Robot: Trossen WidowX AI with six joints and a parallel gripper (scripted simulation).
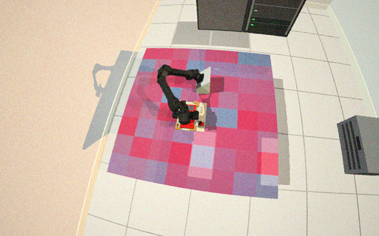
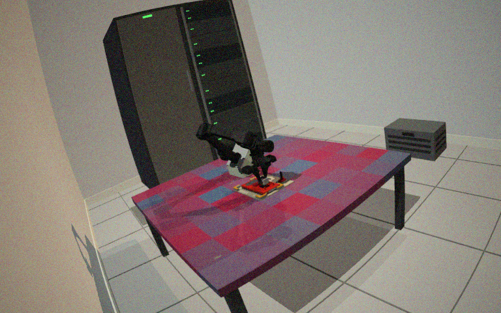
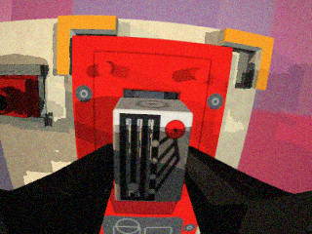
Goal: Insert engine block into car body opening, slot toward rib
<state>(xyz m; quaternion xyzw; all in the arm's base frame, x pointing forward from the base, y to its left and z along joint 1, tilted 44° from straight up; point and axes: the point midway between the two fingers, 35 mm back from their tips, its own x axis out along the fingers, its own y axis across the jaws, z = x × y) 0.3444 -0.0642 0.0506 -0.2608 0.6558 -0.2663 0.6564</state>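
Now: the beige fixture plate 4 cm behind my gripper tip, 1 cm to the left of it and 5 cm below it. From my gripper tip the other things lie so: grey engine block (1 cm below).
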